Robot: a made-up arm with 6 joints.
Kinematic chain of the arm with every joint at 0, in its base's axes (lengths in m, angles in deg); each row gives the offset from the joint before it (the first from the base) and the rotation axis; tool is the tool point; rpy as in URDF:
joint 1: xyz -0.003 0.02 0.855 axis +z
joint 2: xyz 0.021 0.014 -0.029 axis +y
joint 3: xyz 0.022 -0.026 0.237 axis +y
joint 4: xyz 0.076 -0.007 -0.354 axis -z
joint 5: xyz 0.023 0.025 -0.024 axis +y
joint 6: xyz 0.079 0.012 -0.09 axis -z
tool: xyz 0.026 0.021 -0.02 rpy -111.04 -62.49 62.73
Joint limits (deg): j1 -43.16..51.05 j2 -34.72..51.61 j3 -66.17..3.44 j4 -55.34..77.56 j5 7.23..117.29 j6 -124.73..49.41
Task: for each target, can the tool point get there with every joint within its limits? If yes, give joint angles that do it. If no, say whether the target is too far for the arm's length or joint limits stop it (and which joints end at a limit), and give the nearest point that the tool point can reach.
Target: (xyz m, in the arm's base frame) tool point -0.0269 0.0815 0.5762
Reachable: yes | joints 15.69 33.39 -11.44 19.05 97.48 6.16
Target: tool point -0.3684 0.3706 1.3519
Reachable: no: joint limits stop it (at a limit: joint 1, joint 2, joint 3, joint 4, joint 5) | nearest point 0.0862 0.2953 1.2270 | short by 0.477 m
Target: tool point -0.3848 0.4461 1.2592
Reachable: no: joint limits stop it (at a limit: joint 1, joint 2, joint 3, joint 5) | nearest point 0.0856 0.3067 1.2079 | short by 0.493 m
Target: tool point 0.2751 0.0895 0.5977
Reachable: yes | joints 16.45 19.22 -41.57 -43.57 71.99 -73.97
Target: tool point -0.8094 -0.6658 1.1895
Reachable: no: too far | nearest point -0.1418 -0.0980 0.7343 | short by 0.988 m
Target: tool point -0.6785 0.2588 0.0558
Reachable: no: too far | nearest point -0.1574 0.0558 0.5463 | short by 0.744 m
